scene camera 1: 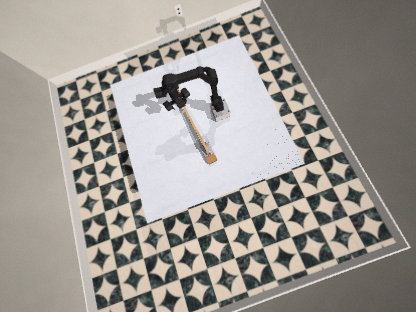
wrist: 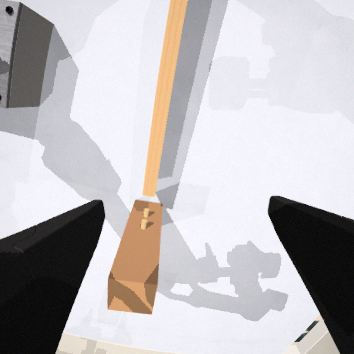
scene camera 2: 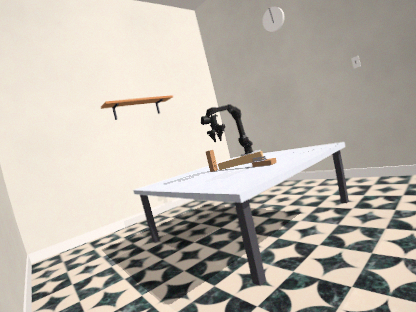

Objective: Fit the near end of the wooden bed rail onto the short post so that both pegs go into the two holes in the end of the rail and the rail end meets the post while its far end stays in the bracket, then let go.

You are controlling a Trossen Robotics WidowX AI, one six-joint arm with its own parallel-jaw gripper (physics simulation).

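Seen in the pictures: gripper, fingertip midpoint: [wrist: 187, 206] [scene camera 2: 218, 141]; arm's base, link origin: [scene camera 1: 219, 107] [scene camera 2: 249, 152].
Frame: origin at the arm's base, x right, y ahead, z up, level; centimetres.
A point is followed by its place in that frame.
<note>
The wooden rail [scene camera 1: 197, 129] {z 0.5, x -12.2, y 22.8 cm} [scene camera 2: 240, 160] {z -2.1, x -11.8, y 24.5 cm} [wrist: 166, 80] {z -0.5, x -3.0, y 25.0 cm} runs long and narrow over the white table. Its near end stops a small gap short of the short orange-brown post [scene camera 2: 211, 161] {z 0.7, x 16.7, y 30.0 cm} [wrist: 136, 252] {z 5.7, x 16.4, y 27.4 cm}. Two pale pegs [wrist: 145, 218] {z -2.0, x 16.3, y 27.6 cm} stick out of the post's face, bare and outside the rail. The arm mostly hides the post in scene camera 1. The rail's far end is at the bracket on an orange block [scene camera 1: 211, 158] {z -4.4, x -36.3, y 20.0 cm} [scene camera 2: 270, 162] {z -6.2, x -39.0, y 23.4 cm}; its exact seating is too small to tell. My gripper [scene camera 1: 177, 100] {z 15.7, x 4.0, y 28.5 cm} [scene camera 2: 218, 139] {z 15.7, x 4.0, y 28.5 cm} [wrist: 187, 206] {z 15.7, x 4.0, y 28.5 cm} is open and empty, above the post and the rail's near end.
The arm's base [scene camera 1: 220, 112] {z 0.1, x -4.4, y 0.6 cm} stands on the white table [scene camera 1: 250, 145] {z -8.0, x -36.5, y -13.2 cm} [scene camera 2: 200, 192] {z -8.0, x -36.1, y 83.7 cm} beside the rail; its metal base plate [wrist: 31, 62] {z -4.5, x -0.7, y 5.9 cm} shows at the upper left of the wrist view. Shadows of the arm lie across the table. A wall shelf [scene camera 2: 137, 101] hangs beyond the table.
</note>
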